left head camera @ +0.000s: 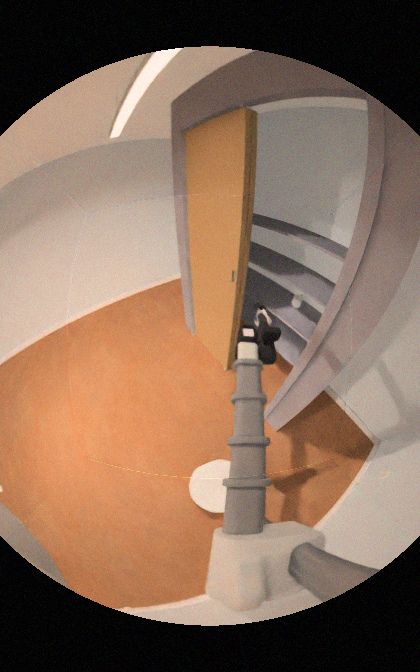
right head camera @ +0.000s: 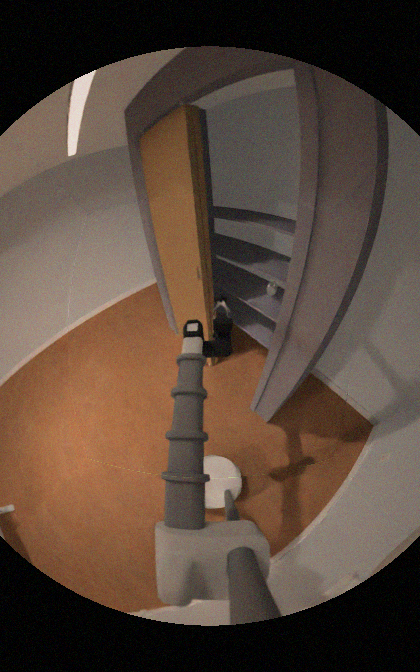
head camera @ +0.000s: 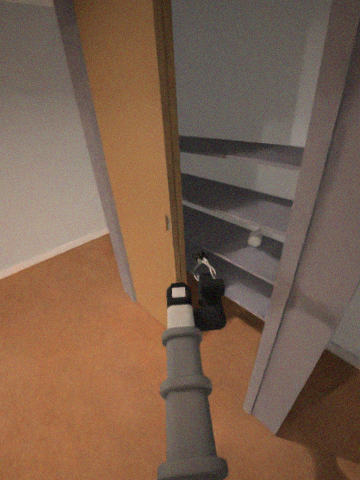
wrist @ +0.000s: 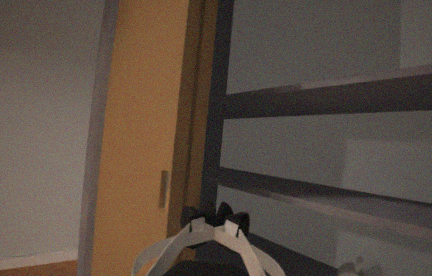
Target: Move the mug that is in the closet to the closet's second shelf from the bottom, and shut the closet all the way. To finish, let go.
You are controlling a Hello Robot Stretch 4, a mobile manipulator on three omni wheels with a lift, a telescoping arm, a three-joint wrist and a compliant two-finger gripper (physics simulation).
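Places are measured from the robot's base along level axes (x ahead, y left, z up), in metres.
Pixels of known places: gripper, fingertip midpoint: (head camera: 199, 252) (wrist: 214, 216).
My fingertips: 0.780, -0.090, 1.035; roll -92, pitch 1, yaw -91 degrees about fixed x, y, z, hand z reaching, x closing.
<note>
Behind a point stands the place of what it marks, as x, y, z.
The white mug (head camera: 255, 238) {1.279, -0.520, 0.749} (left head camera: 296, 301) (right head camera: 271, 288) stands in the closet, on what looks like the second shelf from the bottom (head camera: 235, 254) {1.215, -0.376, 0.683}; in the wrist view a blurred grey shape at the lower right may be it. The orange closet door (head camera: 130, 150) {1.305, 0.188, 1.330} (left head camera: 215, 225) (right head camera: 175, 215) (wrist: 135, 125) {1.274, 0.163, 1.144} stands partly open, with a small recessed handle (head camera: 167, 222) {1.126, 0.029, 0.994} (left head camera: 233, 276) (wrist: 163, 189) {1.126, 0.032, 0.993} near its free edge. My gripper (head camera: 201, 257) {0.780, -0.090, 1.035} (left head camera: 261, 312) (right head camera: 221, 304) (wrist: 214, 216) {0.780, -0.090, 1.035} is shut and empty, just right of the door's free edge in the opening, left of the mug and lower than the handle.
The closet's right frame post (head camera: 300, 225) {0.600, -0.343, 1.227} (left head camera: 350, 270) (right head camera: 295, 280) borders the opening. Higher shelves (head camera: 240, 202) {1.322, -0.413, 0.989} (wrist: 325, 100) {1.308, -0.400, 1.274} run across the closet. My arm (head camera: 187, 400) {0.243, -0.002, 1.158} (left head camera: 247, 425) (right head camera: 185, 420) reaches toward the door's lower edge. A white round disc (left head camera: 207, 487) (right head camera: 222, 475) shows low beside the arm.
</note>
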